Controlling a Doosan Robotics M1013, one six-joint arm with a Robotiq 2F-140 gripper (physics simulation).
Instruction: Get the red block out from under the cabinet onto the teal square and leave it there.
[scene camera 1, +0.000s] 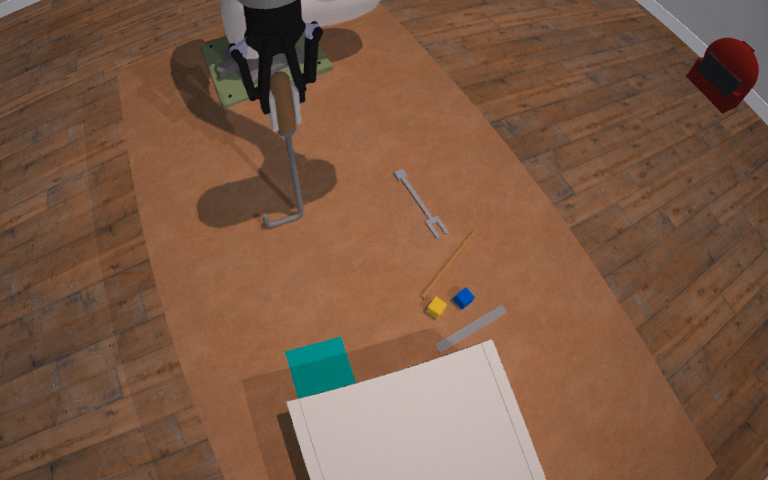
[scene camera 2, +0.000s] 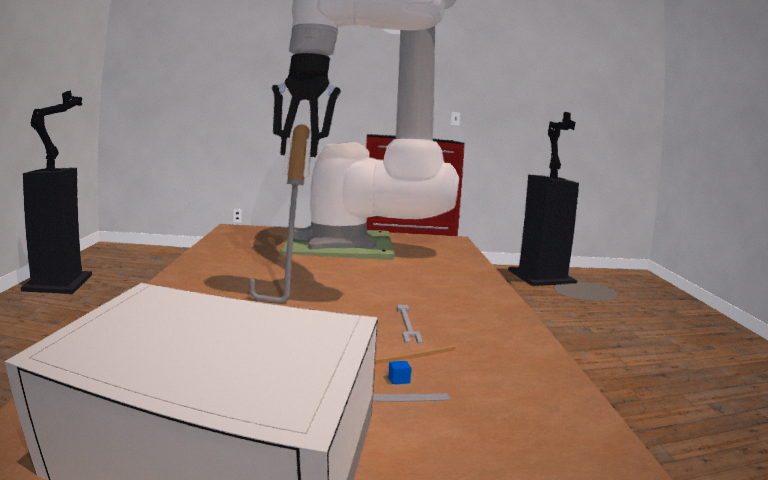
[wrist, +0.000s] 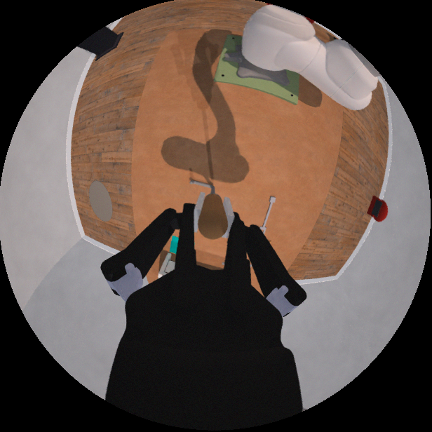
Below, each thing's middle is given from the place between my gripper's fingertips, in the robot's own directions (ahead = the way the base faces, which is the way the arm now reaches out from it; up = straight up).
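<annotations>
There is a flat grey bar (scene camera 1: 494, 314) well ahead of my hand, a good way to the left of it and a good bit below it. The teal square (scene camera 1: 316, 368) is a long way ahead of my hand too, but a good bit to the right of it, and some way below it.
</annotations>
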